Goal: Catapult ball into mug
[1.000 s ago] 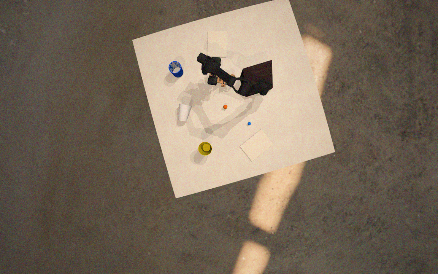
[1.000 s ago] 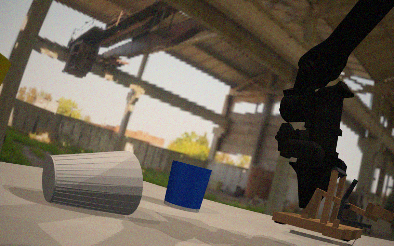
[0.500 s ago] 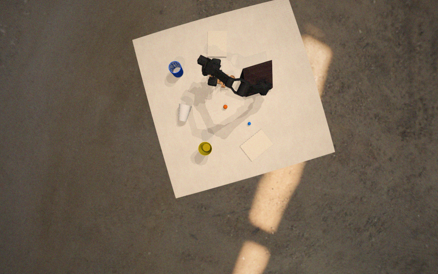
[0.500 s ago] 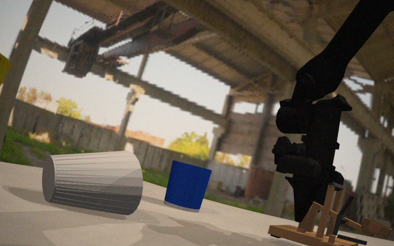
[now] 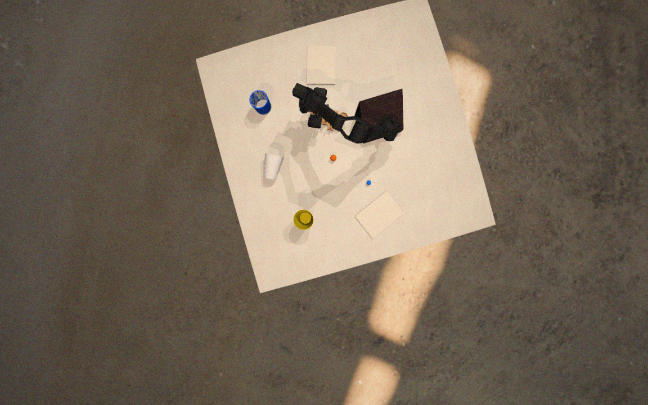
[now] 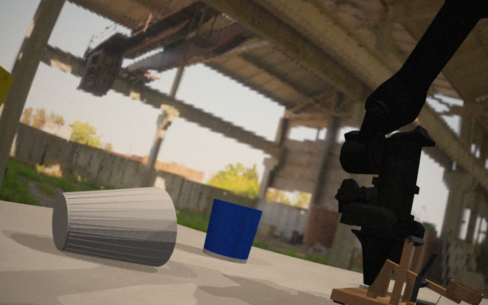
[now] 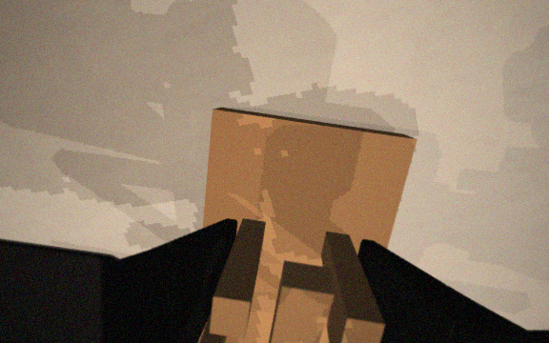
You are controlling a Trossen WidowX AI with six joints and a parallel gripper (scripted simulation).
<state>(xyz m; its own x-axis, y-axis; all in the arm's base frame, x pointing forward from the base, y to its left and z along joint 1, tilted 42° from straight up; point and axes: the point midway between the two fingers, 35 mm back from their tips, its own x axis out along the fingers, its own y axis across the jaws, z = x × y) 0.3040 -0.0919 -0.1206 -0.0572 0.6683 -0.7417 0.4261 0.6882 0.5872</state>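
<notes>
My gripper tip is now 23 cm to the right of the orange ball, 2 cm past it and 2 cm above it. Round my gripper tip: wooden catapult: 6 cm behind, 5 cm to the left, 2 cm above; blue mug: 26 cm ahead, 13 cm to the right, 1 cm below; small blue ball: 40 cm to the left, 16 cm behind, 2 cm below.
</notes>
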